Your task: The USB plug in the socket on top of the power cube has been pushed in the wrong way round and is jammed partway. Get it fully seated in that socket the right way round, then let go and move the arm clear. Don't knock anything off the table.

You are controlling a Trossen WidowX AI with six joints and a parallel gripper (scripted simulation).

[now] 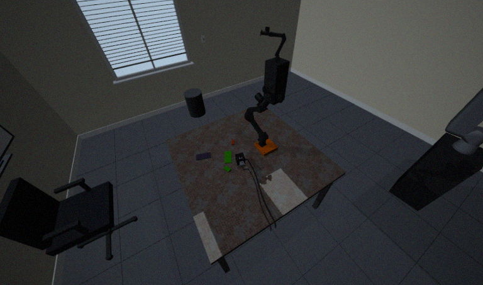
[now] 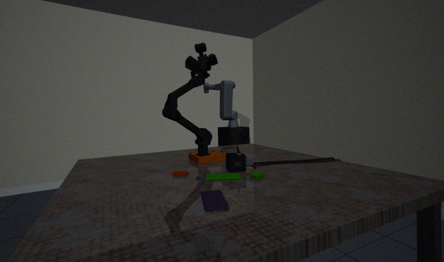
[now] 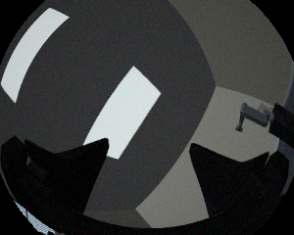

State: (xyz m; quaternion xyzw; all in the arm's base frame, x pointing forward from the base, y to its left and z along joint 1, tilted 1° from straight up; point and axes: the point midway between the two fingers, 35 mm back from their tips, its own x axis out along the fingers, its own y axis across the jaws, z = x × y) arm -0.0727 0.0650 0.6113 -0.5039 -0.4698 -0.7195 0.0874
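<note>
Now: the USB plug 38 cm ahead of my gripper tip, 3 cm to the right of it and 58 cm below it. Round my gripper tip: small green block (52 cm ahead, 5 cm to the right, 67 cm below); long green block (44 cm ahead, 16 cm to the right, 67 cm below); small orange block (29 cm ahead, 29 cm to the right, 67 cm below).
</note>
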